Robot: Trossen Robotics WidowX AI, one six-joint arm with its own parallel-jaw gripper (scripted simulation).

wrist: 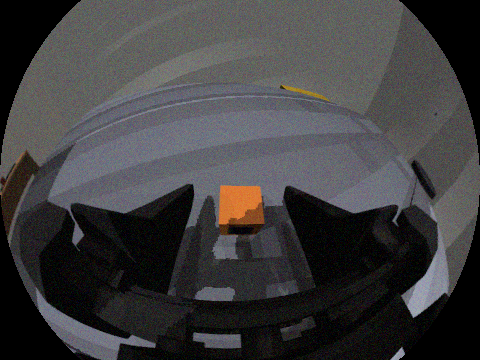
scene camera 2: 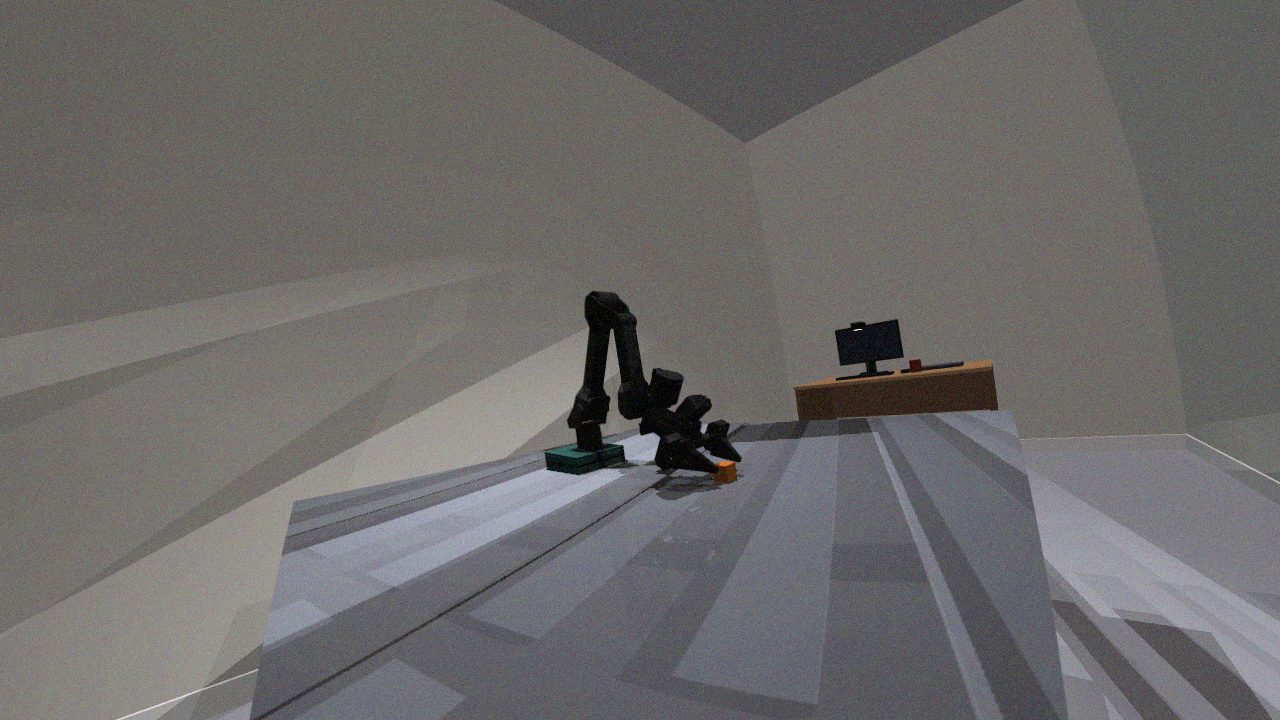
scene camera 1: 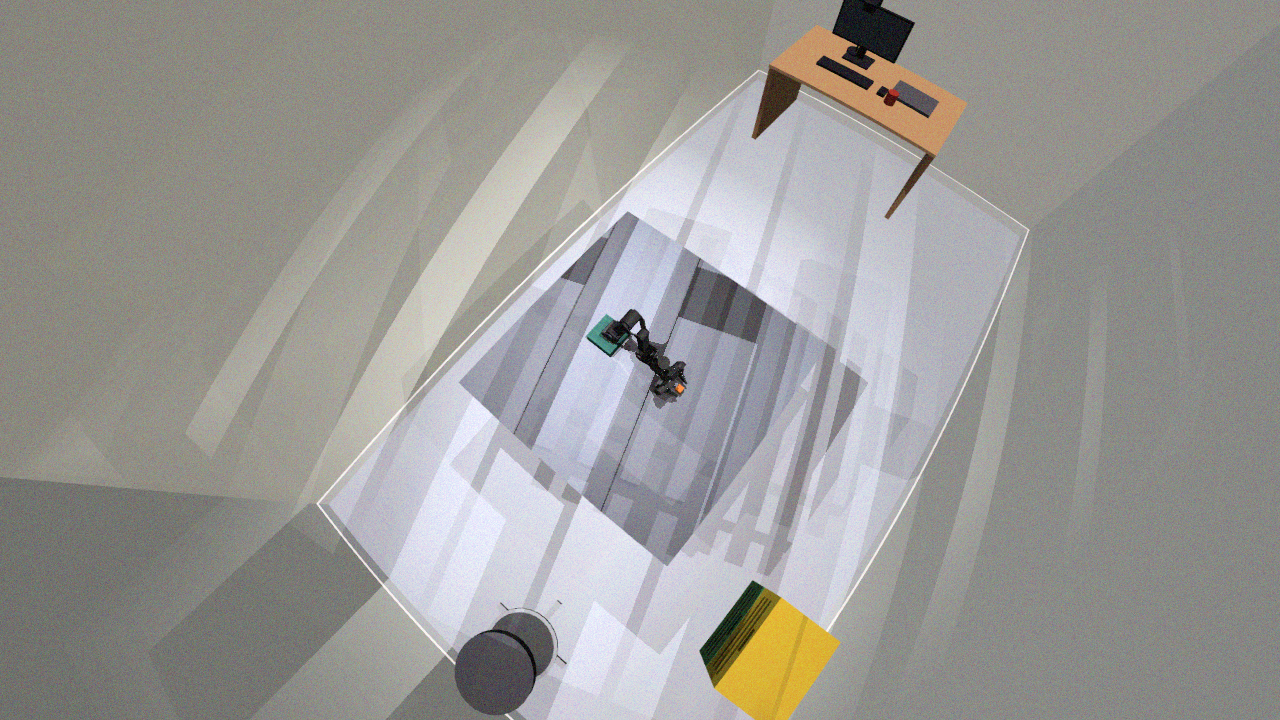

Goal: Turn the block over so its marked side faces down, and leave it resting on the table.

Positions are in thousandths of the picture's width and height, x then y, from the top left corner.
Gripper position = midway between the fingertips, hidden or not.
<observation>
My gripper (scene camera 2: 570,647) is open and holds nothing. Further things: an orange block (wrist: 503,582).
My gripper shows as well in the wrist view (wrist: 501,529).
</observation>
